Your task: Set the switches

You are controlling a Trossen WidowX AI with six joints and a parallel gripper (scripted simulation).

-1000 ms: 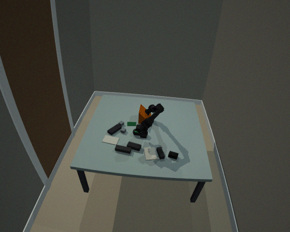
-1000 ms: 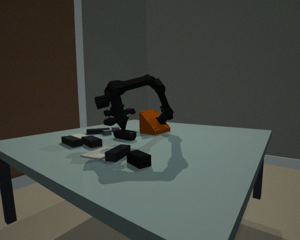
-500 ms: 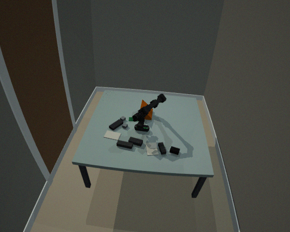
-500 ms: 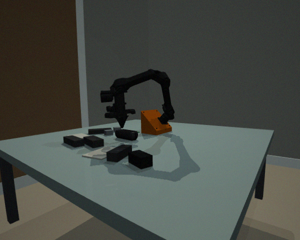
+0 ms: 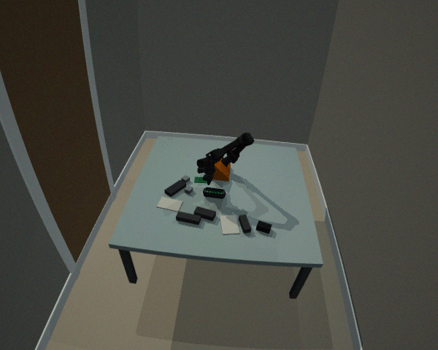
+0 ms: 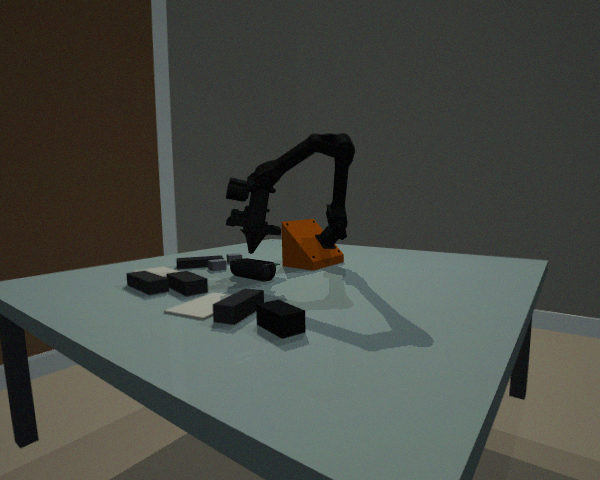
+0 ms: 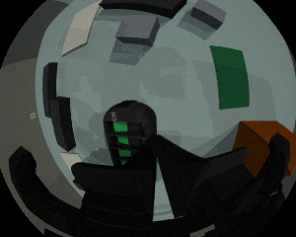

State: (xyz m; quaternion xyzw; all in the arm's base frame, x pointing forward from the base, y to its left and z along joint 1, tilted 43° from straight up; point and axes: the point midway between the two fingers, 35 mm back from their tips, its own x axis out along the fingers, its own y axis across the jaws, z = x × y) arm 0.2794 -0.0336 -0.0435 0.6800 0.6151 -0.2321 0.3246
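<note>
Right now my gripper tip is 11 cm past the green card, 8 cm to the left of it and 6 cm above it. Also, from my gripper tip: long black block: 5 cm ahead, 23 cm to the right, 5 cm below.
</note>
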